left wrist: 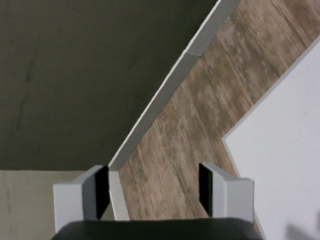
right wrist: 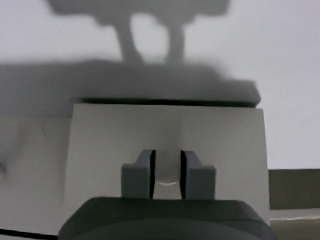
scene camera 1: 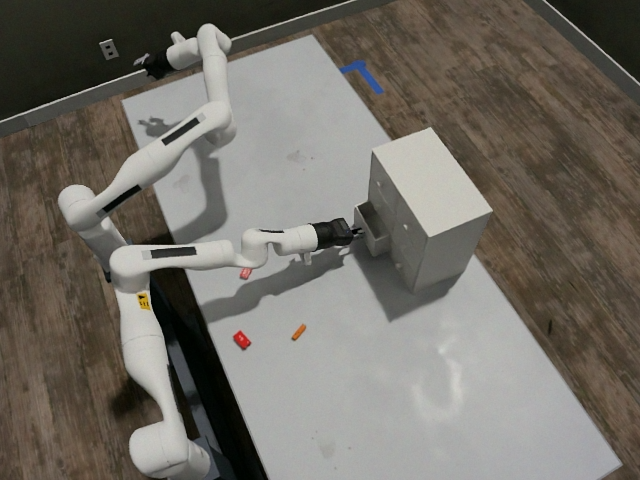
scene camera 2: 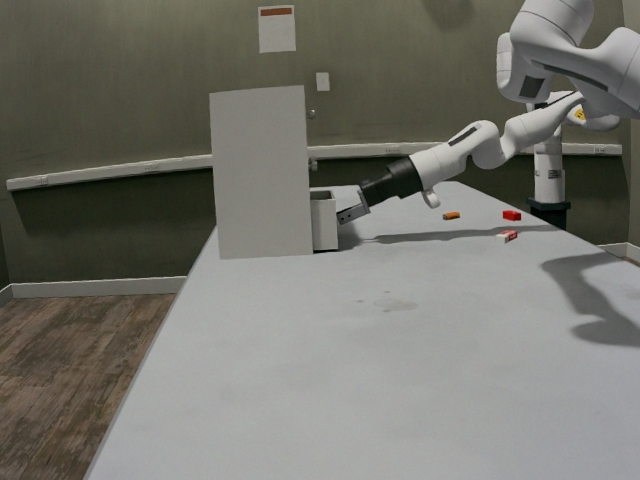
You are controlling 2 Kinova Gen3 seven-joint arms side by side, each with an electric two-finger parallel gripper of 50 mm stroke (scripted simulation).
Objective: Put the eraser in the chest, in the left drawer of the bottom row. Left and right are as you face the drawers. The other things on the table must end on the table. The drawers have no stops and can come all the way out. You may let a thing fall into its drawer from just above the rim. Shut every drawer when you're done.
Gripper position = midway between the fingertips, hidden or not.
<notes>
In view: the left gripper (left wrist: 154, 183), the right gripper (scene camera 2: 337, 219), a white chest (scene camera 2: 259, 143), a drawer (scene camera 1: 377, 239) and a drawer (scene camera 1: 407, 219).
The white chest is seen too in scene camera 1 (scene camera 1: 451, 211). The right gripper is seen too in the right wrist view (right wrist: 167, 167) and in scene camera 1 (scene camera 1: 362, 232). The left wrist view does not show the white chest: it is out of frame.
</notes>
